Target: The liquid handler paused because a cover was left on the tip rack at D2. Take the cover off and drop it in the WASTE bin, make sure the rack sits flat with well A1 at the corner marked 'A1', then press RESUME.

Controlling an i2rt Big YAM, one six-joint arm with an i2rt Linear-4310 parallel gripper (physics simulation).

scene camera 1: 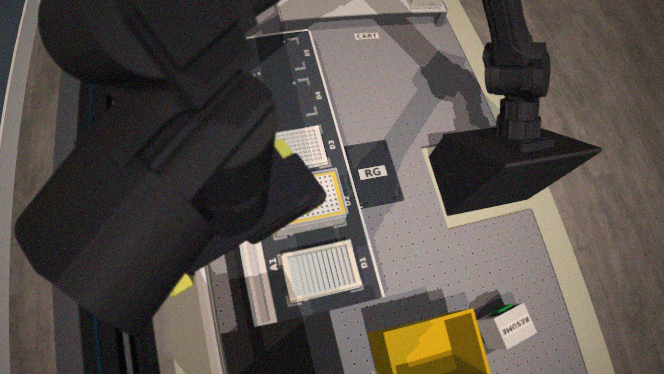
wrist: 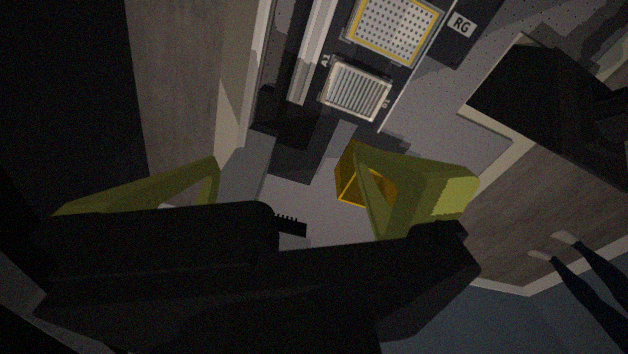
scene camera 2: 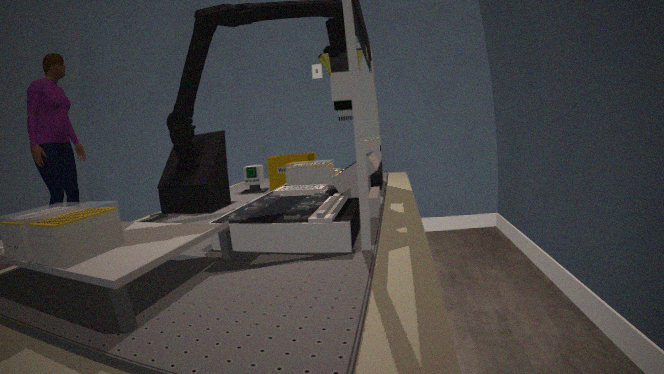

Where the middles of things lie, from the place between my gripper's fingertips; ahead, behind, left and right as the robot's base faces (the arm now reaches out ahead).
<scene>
My gripper is now 330 mm above the yellow WASTE bin (scene camera 1: 454, 335), 250 mm past it and 200 mm to the right of it. From my hand the other things lie so: RG pad (scene camera 1: 371, 166): 390 mm below, 280 mm behind, 180 mm to the right; RESUME button box (scene camera 1: 501, 326): 410 mm behind, 350 mm below, 200 mm to the left.
</scene>
